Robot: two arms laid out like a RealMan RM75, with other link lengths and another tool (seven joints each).
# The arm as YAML. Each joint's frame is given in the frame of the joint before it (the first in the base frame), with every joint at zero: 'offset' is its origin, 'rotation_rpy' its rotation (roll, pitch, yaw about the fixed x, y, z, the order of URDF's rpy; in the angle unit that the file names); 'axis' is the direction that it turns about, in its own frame. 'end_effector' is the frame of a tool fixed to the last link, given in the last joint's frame.
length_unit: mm
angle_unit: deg
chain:
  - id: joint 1
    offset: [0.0, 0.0, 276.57]
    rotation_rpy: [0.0, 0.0, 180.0]
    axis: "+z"
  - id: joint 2
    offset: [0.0, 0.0, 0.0]
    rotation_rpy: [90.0, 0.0, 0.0]
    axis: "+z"
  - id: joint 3
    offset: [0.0, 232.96, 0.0]
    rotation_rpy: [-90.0, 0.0, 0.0]
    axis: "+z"
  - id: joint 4
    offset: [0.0, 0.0, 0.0]
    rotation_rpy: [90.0, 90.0, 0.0]
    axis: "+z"
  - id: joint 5
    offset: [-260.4, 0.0, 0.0]
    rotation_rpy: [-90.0, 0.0, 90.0]
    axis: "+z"
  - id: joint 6
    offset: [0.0, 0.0, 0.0]
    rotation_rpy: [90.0, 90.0, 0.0]
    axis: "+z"
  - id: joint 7
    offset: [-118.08, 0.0, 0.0]
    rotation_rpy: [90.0, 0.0, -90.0]
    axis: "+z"
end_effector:
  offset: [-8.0, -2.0, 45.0]
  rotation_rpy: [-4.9, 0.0, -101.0]
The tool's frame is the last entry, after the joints.
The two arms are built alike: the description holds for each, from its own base.
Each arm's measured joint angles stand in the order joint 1, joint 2, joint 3, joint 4, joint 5, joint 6, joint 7.
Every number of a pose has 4 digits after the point. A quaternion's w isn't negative.
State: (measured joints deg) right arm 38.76 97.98 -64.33 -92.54 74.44 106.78 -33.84; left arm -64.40 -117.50 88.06 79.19 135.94 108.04 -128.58
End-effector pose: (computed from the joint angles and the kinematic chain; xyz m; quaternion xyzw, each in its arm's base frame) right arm 0.0315 0.3674 0.1986 -0.7663 -0.6338 -0.0963 0.0413; left arm 0.0377 0.3484 0.0138 -0.7042 -0.6809 0.1335 0.1503
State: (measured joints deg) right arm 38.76 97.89 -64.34 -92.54 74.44 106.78 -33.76; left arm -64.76 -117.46 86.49 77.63 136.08 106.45 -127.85
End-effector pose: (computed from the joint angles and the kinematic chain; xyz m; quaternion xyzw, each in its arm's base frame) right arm 0.0316 0.3675 0.1989 -0.7667 -0.6333 -0.0970 0.0412; left arm 0.0384 0.3569 0.0146 -0.7015 -0.6878 0.1181 0.1449
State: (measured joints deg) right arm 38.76 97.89 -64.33 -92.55 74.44 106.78 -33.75; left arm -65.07 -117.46 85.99 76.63 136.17 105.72 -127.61
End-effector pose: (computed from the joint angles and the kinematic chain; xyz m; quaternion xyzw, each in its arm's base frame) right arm 0.0316 0.3675 0.1990 -0.7667 -0.6333 -0.0970 0.0413; left arm 0.0384 0.3605 0.0139 -0.6994 -0.6909 0.1136 0.1435
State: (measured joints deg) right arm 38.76 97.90 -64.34 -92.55 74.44 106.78 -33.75; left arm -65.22 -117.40 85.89 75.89 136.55 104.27 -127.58
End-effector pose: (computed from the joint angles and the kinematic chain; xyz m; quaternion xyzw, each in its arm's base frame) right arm 0.0316 0.3674 0.1989 -0.7667 -0.6333 -0.0969 0.0413; left arm 0.0387 0.3653 0.0124 -0.6985 -0.6929 0.1037 0.1461
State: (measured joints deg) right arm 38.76 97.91 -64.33 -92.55 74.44 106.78 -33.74; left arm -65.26 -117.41 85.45 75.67 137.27 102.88 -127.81
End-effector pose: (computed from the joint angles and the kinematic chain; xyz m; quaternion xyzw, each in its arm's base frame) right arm 0.0315 0.3674 0.1989 -0.7668 -0.6332 -0.0968 0.0413; left arm 0.0400 0.3704 0.0129 -0.6967 -0.6957 0.0891 0.1503
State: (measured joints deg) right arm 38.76 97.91 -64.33 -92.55 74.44 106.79 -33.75; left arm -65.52 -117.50 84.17 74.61 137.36 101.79 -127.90
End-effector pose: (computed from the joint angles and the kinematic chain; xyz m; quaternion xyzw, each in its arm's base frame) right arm 0.0316 0.3674 0.1989 -0.7667 -0.6333 -0.0968 0.0413; left arm 0.0407 0.3760 0.0136 -0.6906 -0.7041 0.0765 0.1462
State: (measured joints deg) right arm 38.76 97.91 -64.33 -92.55 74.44 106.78 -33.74; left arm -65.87 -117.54 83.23 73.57 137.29 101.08 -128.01
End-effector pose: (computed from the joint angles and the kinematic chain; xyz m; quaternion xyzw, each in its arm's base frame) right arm 0.0315 0.3674 0.1989 -0.7668 -0.6332 -0.0968 0.0413; left arm 0.0411 0.3800 0.0138 -0.6853 -0.7108 0.0692 0.1423
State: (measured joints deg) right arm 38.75 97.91 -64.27 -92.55 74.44 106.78 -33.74; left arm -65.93 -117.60 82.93 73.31 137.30 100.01 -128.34
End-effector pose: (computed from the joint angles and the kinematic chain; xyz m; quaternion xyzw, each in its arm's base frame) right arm 0.0316 0.3675 0.1992 -0.7669 -0.6330 -0.0968 0.0418; left arm 0.0428 0.3827 0.0132 -0.6833 -0.7140 0.0590 0.1409
